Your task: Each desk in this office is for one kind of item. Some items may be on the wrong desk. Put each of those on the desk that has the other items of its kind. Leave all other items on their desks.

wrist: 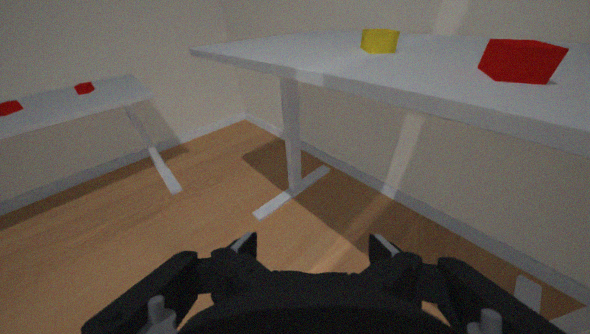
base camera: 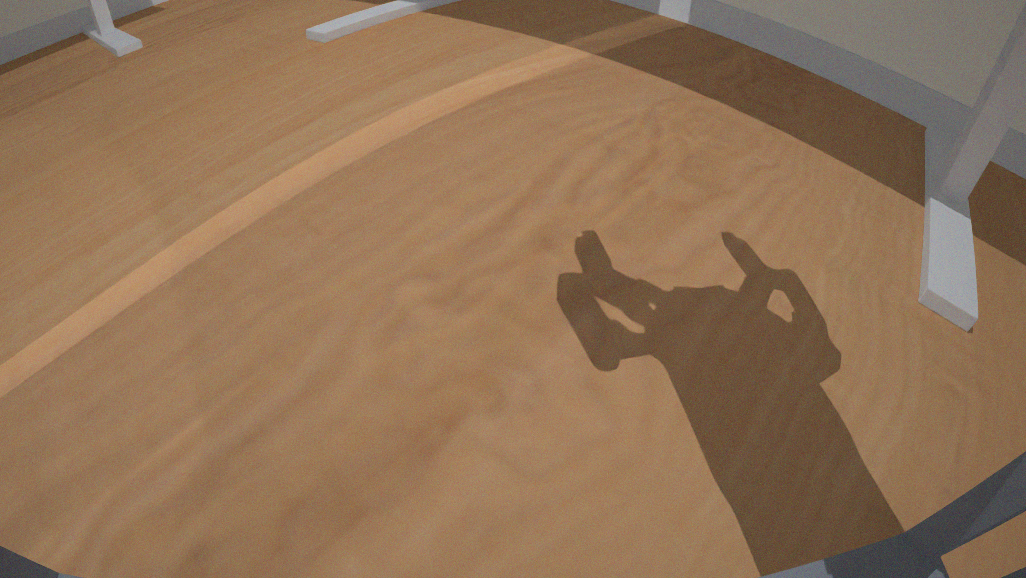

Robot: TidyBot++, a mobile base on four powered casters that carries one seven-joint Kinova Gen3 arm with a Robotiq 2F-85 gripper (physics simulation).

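Frame: origin at the arm's base, x ahead, y left, z up, level; millimetres.
Where they show: gripper, fingertip midpoint: (wrist: 311,246).
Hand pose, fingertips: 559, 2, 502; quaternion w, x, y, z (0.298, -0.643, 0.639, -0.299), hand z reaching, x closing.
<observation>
Things, the pixels of their top centre, and the offset from my fingertips, as dx, dy, dz. "pt": a spot on its surface instead.
- yellow block, top centre: (wrist: 379,30) +531, -176, +97
- larger-looking red block, top centre: (wrist: 524,43) +270, -316, +97
- foot, surface spot: (base camera: 366,20) pt +748, +232, -878
In the wrist view, a yellow block (wrist: 379,41) and a larger-looking red block (wrist: 522,62) stand on the near desk (wrist: 330,62) at the right. The red block is near the desk's front edge, to the right of the yellow one. Two red blocks, one (wrist: 84,88) further right and one (wrist: 10,108) cut by the left image edge, lie on the other desk (wrist: 47,105) at the far left. My gripper (wrist: 311,246) is open and empty, in front of and lower in the view than both desks. Its shadow falls on the floor in the base camera view.
White desk feet (base camera: 949,262) (wrist: 291,194) stand on the wooden floor, with one at the right of the base camera view. Another foot (base camera: 366,20) is at the top of that view. Walls with a grey baseboard (base camera: 811,68) (wrist: 430,210) run behind the desks and meet in a corner.
</observation>
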